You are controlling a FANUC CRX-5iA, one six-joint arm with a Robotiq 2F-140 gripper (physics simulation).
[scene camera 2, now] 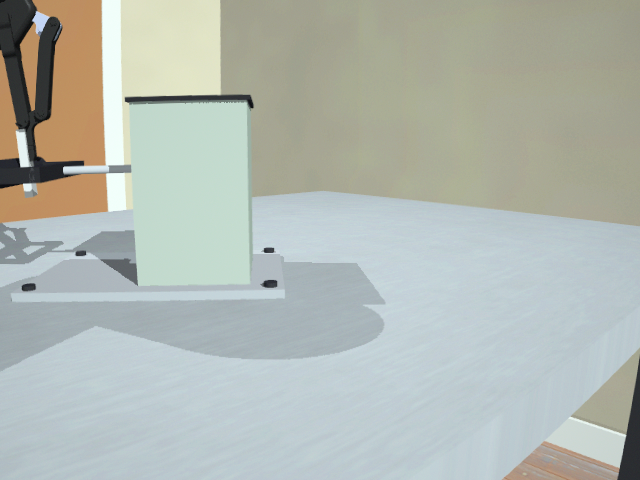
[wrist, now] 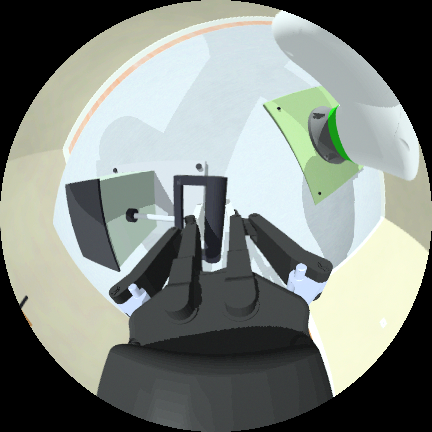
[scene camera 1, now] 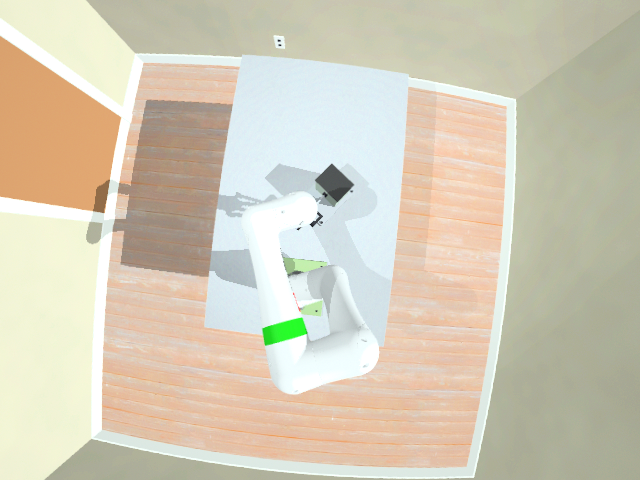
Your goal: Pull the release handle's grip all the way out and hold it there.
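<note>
The release handle's housing is a pale green box with a dark lid. A light rod sticks out of its side through a dark collar. The dark frame-shaped grip is on the rod's outer end, apart from the housing, with a length of rod showing between them. My gripper is shut on the grip's outer bar, one pale fingertip on each side. In the scene camera 2 view, one finger shows at the left edge and the other is cut off. In the scene camera 1 view, my arm hides most of the gripper.
The housing stands on a bolted base plate on the pale table. My white arm reaches over the table from its green mounting plate. Walls stand around the room.
</note>
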